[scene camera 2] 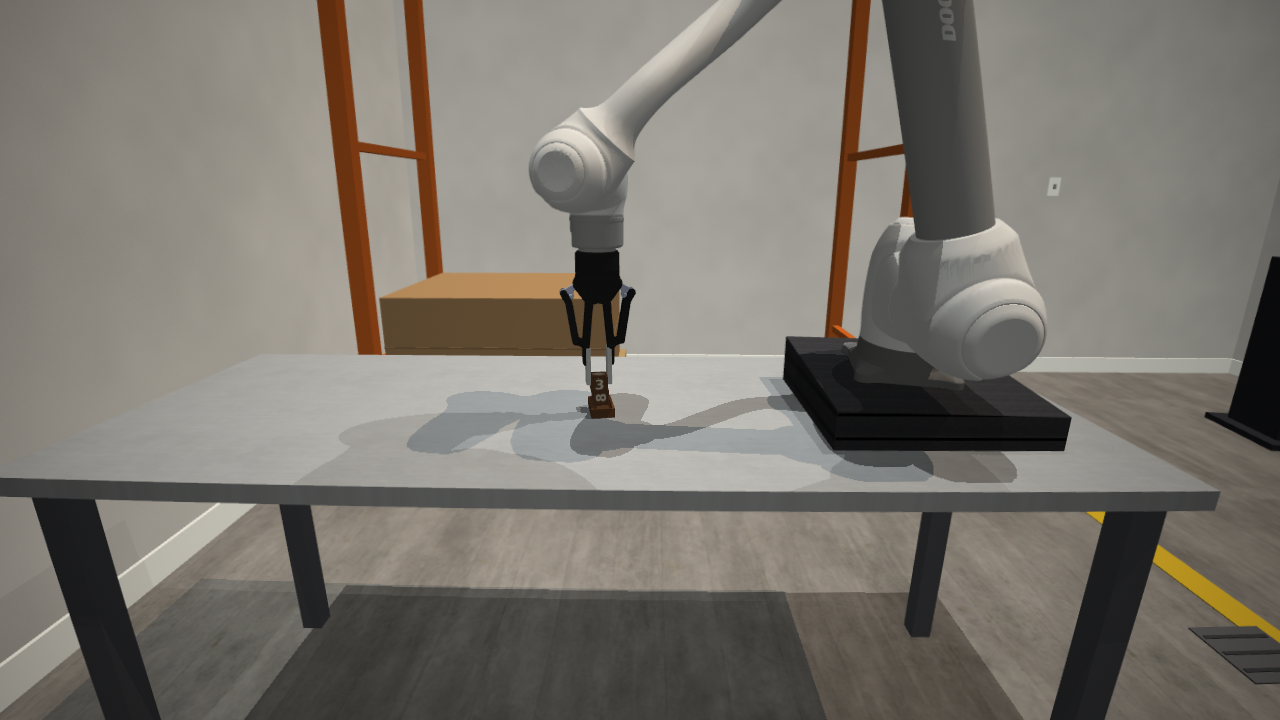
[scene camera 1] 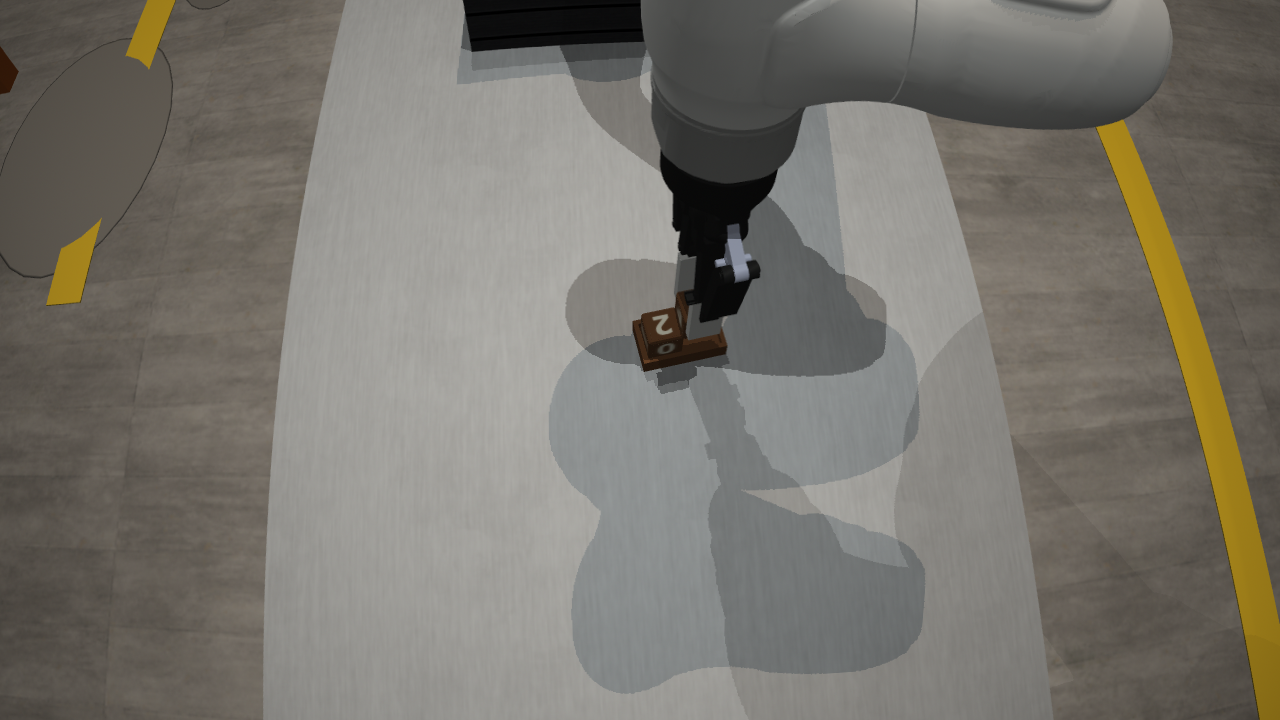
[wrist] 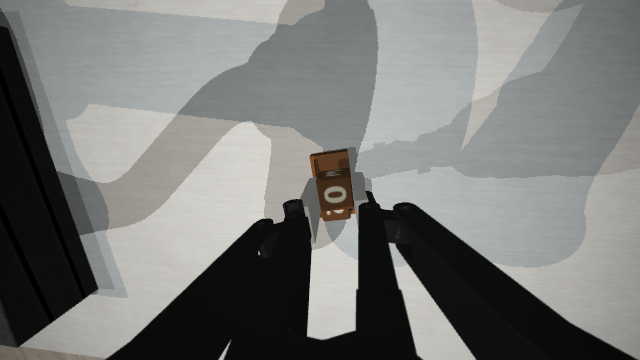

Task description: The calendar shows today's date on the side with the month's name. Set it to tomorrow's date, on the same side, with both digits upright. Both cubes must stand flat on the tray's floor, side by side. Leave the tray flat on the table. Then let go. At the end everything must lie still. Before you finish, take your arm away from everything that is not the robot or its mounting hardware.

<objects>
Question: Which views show my gripper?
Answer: Scene camera 2, scene camera 1 and the wrist view: all of them.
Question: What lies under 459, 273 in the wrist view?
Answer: My gripper.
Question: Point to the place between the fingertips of my gripper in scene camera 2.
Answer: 598, 382
</objects>
